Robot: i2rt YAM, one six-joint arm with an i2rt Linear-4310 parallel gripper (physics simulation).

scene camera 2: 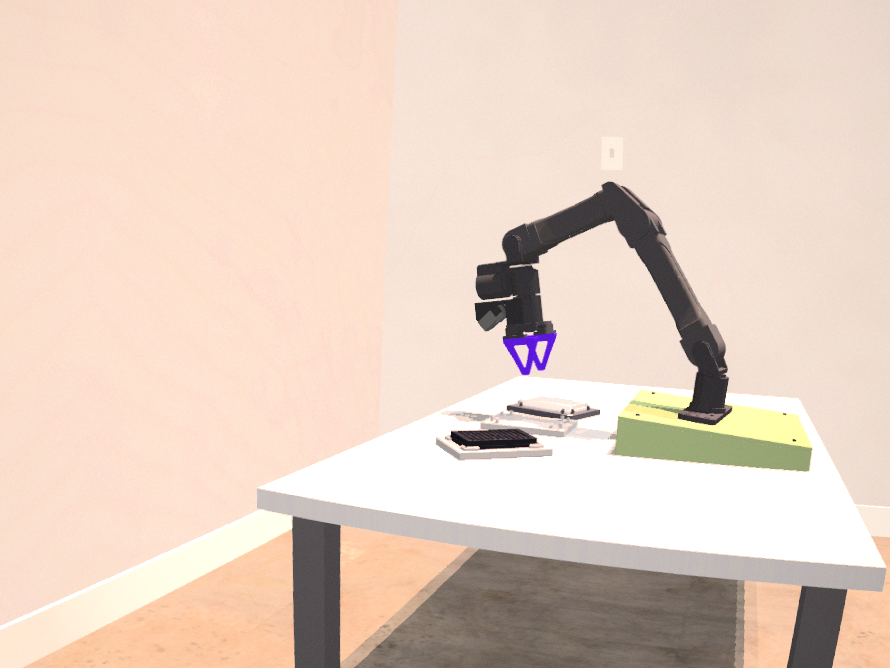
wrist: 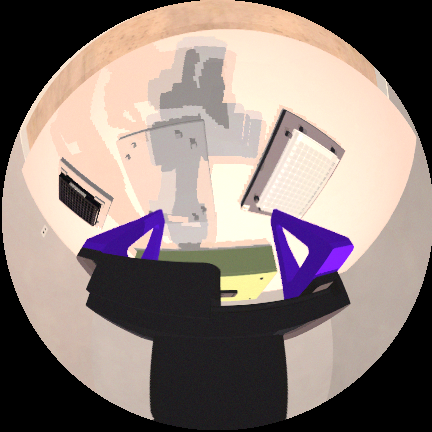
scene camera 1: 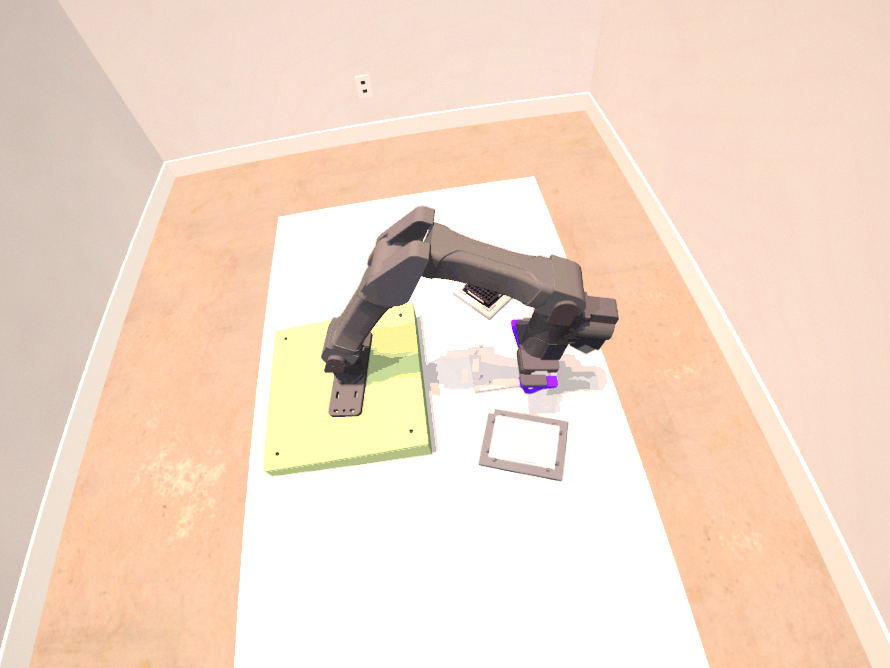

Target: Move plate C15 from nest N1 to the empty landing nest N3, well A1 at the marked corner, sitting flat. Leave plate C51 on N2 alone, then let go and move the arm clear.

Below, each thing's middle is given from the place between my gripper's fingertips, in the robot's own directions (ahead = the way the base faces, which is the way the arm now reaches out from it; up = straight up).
Labels:
My gripper is now 290 mm to the right of the black perforated plate (scene camera 2: 498,438), 80 mm above it and 60 mm past it.

